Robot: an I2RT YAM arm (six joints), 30 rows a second.
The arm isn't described. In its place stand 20 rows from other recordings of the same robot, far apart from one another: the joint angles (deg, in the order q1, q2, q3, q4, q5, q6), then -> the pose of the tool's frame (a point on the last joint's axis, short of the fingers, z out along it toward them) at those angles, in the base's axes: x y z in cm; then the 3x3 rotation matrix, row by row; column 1 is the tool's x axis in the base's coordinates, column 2 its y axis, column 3 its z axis.
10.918, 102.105, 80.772, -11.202, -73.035, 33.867 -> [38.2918 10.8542 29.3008], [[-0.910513 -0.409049 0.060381], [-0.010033 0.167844 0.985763], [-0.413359 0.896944 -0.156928]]
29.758, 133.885, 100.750, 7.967, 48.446, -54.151 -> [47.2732 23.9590 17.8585], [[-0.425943 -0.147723 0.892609], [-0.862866 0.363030 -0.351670], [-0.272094 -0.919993 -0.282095]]
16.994, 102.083, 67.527, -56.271, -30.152, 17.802 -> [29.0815 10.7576 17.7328], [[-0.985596 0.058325 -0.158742], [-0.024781 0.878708 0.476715], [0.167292 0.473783 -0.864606]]
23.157, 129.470, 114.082, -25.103, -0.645, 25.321 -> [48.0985 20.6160 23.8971], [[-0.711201 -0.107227 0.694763], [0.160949 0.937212 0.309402], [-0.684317 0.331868 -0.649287]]
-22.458, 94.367, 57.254, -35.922, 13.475, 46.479 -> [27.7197 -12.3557 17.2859], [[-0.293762 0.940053 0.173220], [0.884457 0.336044 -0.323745], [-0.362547 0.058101 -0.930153]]
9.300, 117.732, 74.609, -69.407, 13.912, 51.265 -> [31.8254 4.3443 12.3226], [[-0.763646 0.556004 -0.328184], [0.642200 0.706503 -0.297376], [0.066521 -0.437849 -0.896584]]
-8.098, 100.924, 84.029, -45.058, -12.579, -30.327 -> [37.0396 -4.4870 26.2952], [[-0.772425 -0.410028 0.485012], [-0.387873 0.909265 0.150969], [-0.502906 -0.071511 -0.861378]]
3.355, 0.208, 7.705, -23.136, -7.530, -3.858 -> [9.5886 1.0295 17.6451], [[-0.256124 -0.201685 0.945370], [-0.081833 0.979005 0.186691], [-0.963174 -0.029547 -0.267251]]
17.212, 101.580, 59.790, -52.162, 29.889, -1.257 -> [28.0754 6.8401 14.8980], [[-0.946368 -0.310192 0.090380], [-0.313078 0.811330 -0.493686], [0.079810 -0.495505 -0.864931]]
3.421, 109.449, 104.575, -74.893, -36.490, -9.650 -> [37.3414 4.3531 30.0415], [[-0.942720 -0.315930 0.107084], [-0.191362 0.775114 0.602145], [-0.273238 0.547163 -0.791172]]
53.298, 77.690, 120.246, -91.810, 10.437, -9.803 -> [10.9615 13.6260 49.8736], [[-0.323960 -0.784434 0.528879], [-0.714763 0.569179 0.406385], [-0.619809 -0.246371 -0.745076]]
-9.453, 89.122, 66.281, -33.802, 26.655, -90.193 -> [31.6205 -6.8838 24.9279], [[-0.387331 -0.825228 0.411064], [-0.841532 0.134348 -0.523235], [0.376562 -0.548589 -0.746493]]
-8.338, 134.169, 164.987, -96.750, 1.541, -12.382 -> [42.3641 -6.3057 37.9849], [[-0.915808 -0.041530 0.399464], [-0.082419 0.992904 -0.085726], [-0.393069 -0.111432 -0.912732]]
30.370, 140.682, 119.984, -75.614, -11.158, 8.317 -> [39.5689 23.9856 14.2045], [[-0.917624 -0.348601 -0.190901], [-0.373235 0.920900 0.112427], [0.136608 0.174416 -0.975150]]
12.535, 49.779, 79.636, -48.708, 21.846, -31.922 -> [13.3131 1.6029 45.4500], [[-0.342955 -0.045988 0.938225], [-0.579028 0.796829 -0.172599], [-0.739668 -0.602452 -0.299905]]
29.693, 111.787, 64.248, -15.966, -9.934, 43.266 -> [32.3849 19.1738 12.0793], [[-0.946368 0.128877 0.296275], [0.237512 0.899170 0.367535], [-0.219035 0.418192 -0.881555]]
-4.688, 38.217, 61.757, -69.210, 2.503, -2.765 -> [8.9365 -0.8888 35.1305], [[-0.717510 0.077545 0.692218], [0.010483 0.994873 -0.100583], [-0.696469 -0.064913 -0.714644]]
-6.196, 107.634, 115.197, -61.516, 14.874, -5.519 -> [39.5422 -5.2120 36.9169], [[-0.824560 0.175996 0.537704], [-0.003982 0.948558 -0.316578], [-0.565760 -0.263179 -0.781443]]
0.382, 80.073, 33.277, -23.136, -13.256, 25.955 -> [22.3173 0.9652 13.3985], [[-0.881805 0.334505 0.332456], [0.420134 0.877430 0.231524], [-0.214261 0.343835 -0.914259]]
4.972, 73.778, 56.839, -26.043, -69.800, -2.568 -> [25.7350 5.5926 29.4175], [[-0.646534 -0.743629 0.170320], [-0.071776 0.281561 0.956855], [-0.759501 0.606415 -0.235413]]
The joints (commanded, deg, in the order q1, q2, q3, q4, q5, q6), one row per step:
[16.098 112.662 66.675 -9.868 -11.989 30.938]
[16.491 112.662 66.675 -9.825 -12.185 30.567]
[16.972 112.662 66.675 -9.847 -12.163 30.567]
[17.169 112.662 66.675 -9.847 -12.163 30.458]
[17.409 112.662 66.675 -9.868 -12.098 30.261]
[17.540 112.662 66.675 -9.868 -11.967 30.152]
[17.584 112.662 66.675 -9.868 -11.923 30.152]
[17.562 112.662 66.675 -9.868 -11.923 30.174]
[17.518 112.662 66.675 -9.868 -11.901 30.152]
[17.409 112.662 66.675 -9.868 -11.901 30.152]
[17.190 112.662 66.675 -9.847 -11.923 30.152]
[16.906 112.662 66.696 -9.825 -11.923 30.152]
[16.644 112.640 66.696 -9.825 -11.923 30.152]
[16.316 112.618 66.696 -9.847 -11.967 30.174]
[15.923 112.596 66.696 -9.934 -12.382 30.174]
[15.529 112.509 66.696 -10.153 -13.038 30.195]
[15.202 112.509 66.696 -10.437 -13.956 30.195]
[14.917 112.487 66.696 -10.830 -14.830 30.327]
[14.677 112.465 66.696 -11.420 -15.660 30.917]
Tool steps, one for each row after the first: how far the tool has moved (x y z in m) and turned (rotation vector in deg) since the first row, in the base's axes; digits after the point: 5 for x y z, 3 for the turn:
[-0.00079 0.00272 0.00007 -0.006 -0.128 0.803]
[-0.00184 0.00587 0.00004 -0.029 -0.112 1.272]
[-0.00226 0.00716 0.00004 -0.080 -0.151 1.557]
[-0.00280 0.00869 0.00001 -0.229 -0.216 1.920]
[-0.00306 0.00948 0.00000 -0.383 -0.286 2.066]
[-0.00314 0.00974 -0.00001 -0.418 -0.297 2.085]
[-0.00310 0.00960 -0.00001 -0.408 -0.289 2.046]
[-0.00299 0.00930 -0.00001 -0.436 -0.302 2.007]
[-0.00275 0.00858 -0.00001 -0.436 -0.301 1.898]
[-0.00225 0.00717 0.00002 -0.413 -0.315 1.691]
[-0.00153 0.00533 0.00014 -0.402 -0.356 1.407]
[-0.00098 0.00361 0.00028 -0.397 -0.376 1.145]
[-0.00035 0.00146 0.00041 -0.352 -0.357 0.824]
[0.00022 -0.00095 0.00051 -0.040 -0.201 0.664]
[0.00049 -0.00329 0.00092 0.458 0.078 0.620]
[0.00049 -0.00505 0.00073 1.120 0.551 0.803]
[0.00023 -0.00661 0.00057 1.791 1.145 0.892]
[-0.00042 -0.00798 0.00022 2.589 2.090 0.621]

